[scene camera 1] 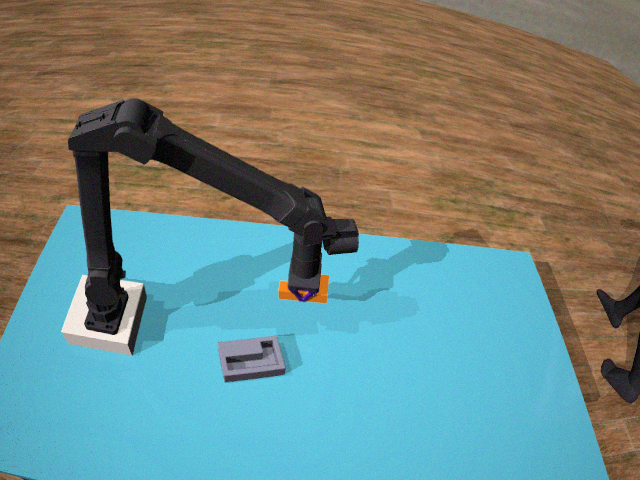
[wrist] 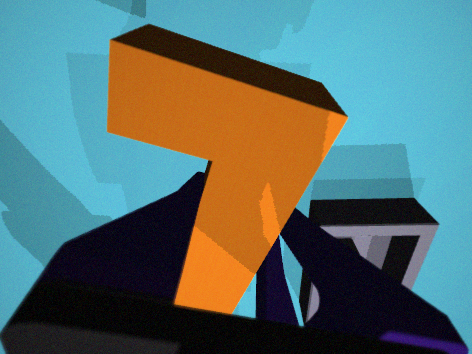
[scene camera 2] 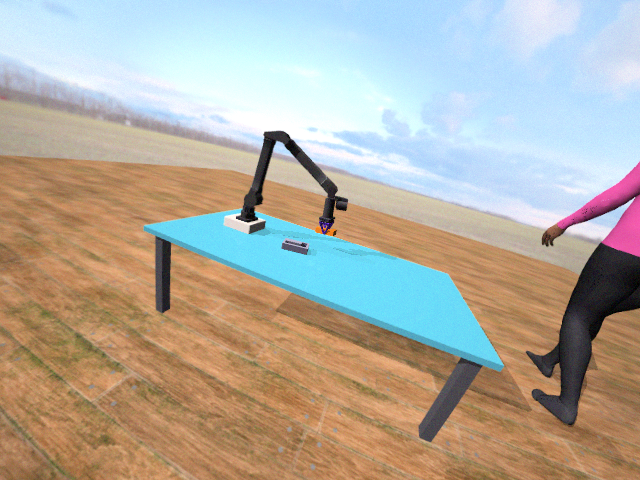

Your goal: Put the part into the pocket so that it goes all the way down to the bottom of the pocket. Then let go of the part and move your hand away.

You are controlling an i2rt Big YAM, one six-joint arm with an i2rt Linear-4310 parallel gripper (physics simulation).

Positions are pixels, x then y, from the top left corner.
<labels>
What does the gripper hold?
An orange L-shaped part.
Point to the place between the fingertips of the gripper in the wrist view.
At 233, 192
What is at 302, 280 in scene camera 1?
The gripper.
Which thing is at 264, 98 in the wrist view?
An orange L-shaped part.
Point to a grey pocket block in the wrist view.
395, 234
</labels>
